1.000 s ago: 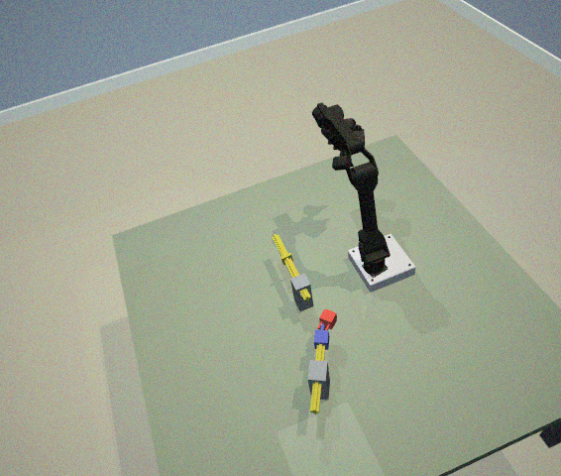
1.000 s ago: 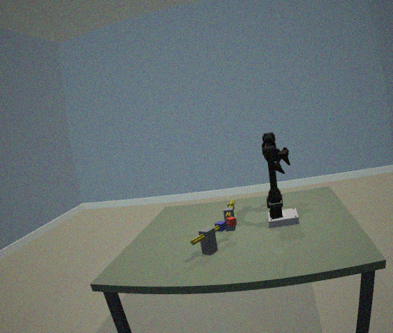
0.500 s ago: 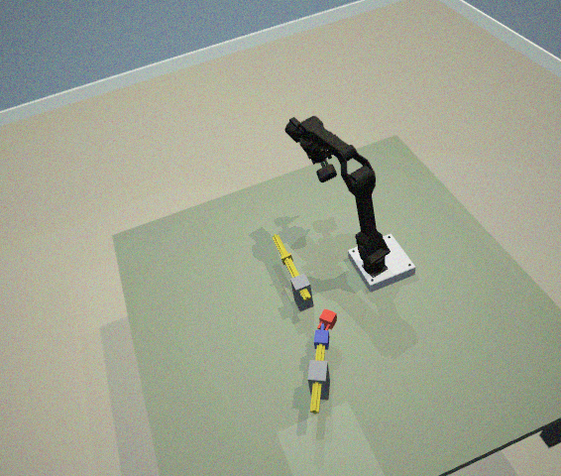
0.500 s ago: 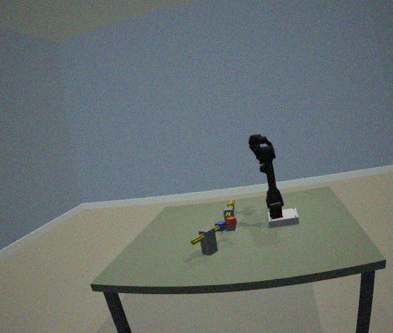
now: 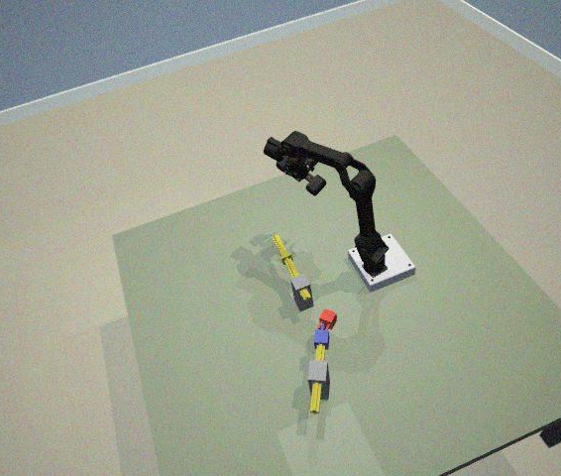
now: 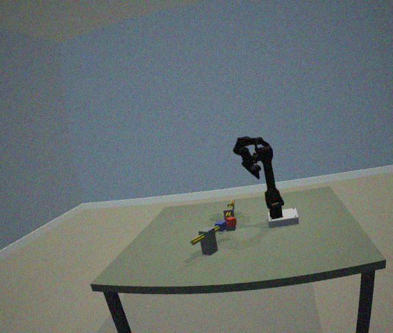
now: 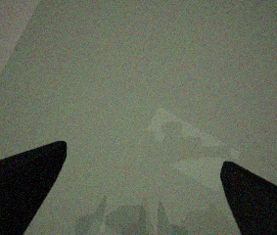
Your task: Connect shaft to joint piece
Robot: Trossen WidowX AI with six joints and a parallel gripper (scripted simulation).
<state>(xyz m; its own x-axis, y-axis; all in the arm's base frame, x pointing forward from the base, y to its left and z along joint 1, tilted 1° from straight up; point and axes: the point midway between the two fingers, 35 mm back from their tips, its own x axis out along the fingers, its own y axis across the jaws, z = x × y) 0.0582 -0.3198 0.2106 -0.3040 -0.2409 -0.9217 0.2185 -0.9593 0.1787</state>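
My gripper tip is 22 cm short of the red joint piece, 44 cm to the right of it and 12 cm above it.
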